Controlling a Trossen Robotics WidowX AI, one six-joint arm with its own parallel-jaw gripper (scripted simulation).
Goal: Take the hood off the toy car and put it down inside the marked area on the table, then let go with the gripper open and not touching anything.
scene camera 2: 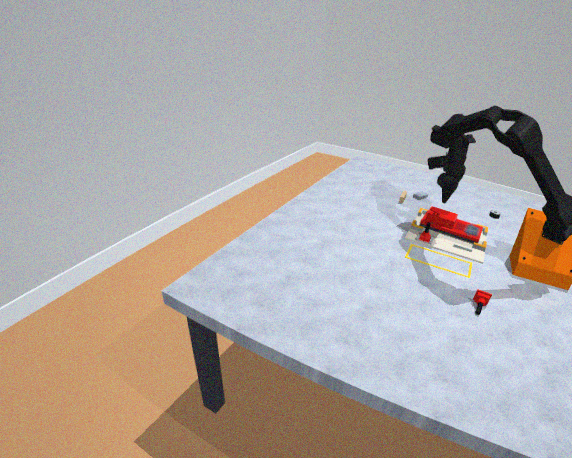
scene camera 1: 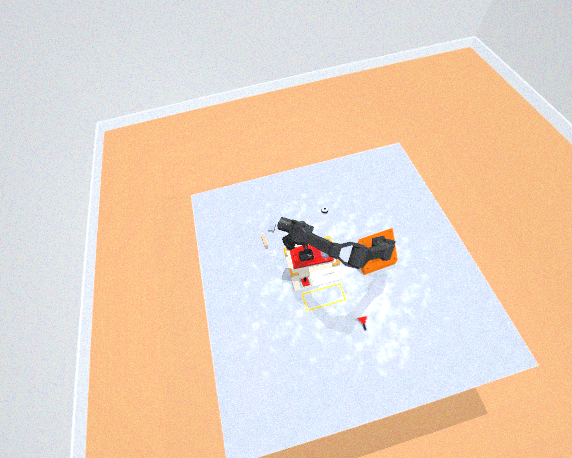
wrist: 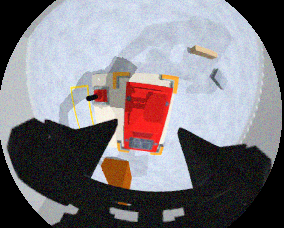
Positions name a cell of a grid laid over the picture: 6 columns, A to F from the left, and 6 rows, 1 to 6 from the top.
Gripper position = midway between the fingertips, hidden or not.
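Note:
My gripper (scene camera 2: E3) is open and holds nothing. I see the gripper in the wrist view (wrist: D4) as well.

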